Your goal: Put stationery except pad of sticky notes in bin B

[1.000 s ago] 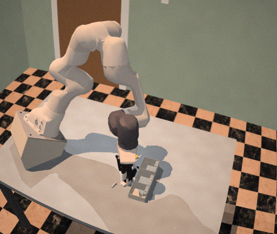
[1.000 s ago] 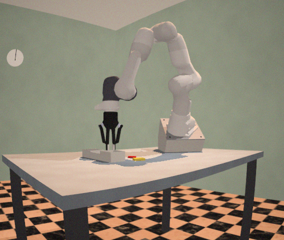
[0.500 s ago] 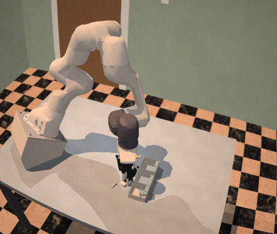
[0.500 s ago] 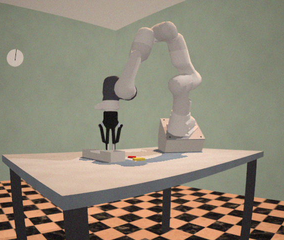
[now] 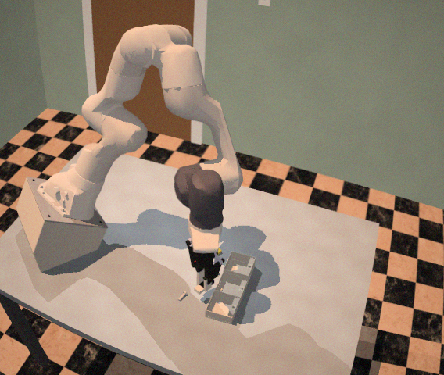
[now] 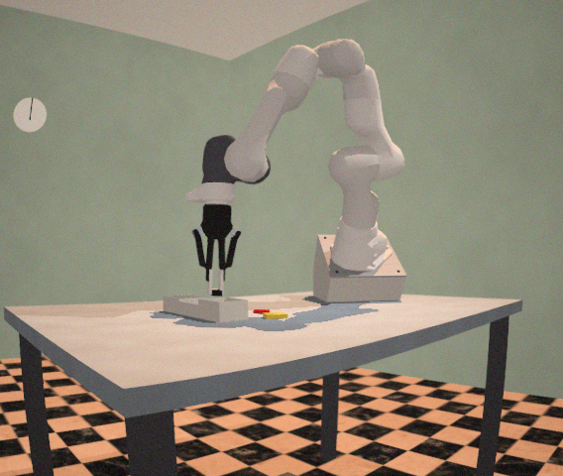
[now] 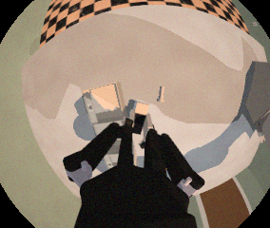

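The bin lies 7 cm ahead of my hand, 6 cm below it and 5 cm to the left of it. Round my hand: black pen-like thing: 9 cm to the left, 7 cm below, 1 cm behind; black-and-white block: 3 cm below, 1 cm to the right; small white thing: 7 cm below, 5 cm behind, 3 cm to the right.
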